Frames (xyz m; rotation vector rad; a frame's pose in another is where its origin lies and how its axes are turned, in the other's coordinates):
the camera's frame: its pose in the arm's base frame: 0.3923 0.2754 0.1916 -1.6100 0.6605 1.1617
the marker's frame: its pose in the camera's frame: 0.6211 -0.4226 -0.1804 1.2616 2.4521 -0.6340
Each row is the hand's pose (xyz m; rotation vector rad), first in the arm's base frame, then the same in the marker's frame.
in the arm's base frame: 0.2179 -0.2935 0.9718 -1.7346 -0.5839 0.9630
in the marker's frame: 1.2826 -0.9000 -0.0707 0.0986 3.0591 0.0092
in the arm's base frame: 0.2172 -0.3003 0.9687 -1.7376 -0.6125 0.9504
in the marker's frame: 1.2872 -0.8950 -0.0677 0.0662 3.0548 0.0316
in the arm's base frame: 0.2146 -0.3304 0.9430 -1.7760 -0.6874 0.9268
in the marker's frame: 1.3044 -0.8612 -0.0560 0.0093 3.0385 0.1310
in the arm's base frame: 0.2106 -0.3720 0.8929 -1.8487 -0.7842 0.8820
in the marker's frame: 1.3247 -0.8006 -0.0427 -0.0572 3.0209 0.2902
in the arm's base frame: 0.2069 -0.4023 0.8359 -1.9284 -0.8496 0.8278
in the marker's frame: 1.3348 -0.7370 -0.0372 -0.0991 3.0172 0.4399
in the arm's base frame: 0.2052 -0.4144 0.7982 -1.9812 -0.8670 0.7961
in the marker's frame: 1.3351 -0.6974 -0.0378 -0.1031 3.0233 0.5232
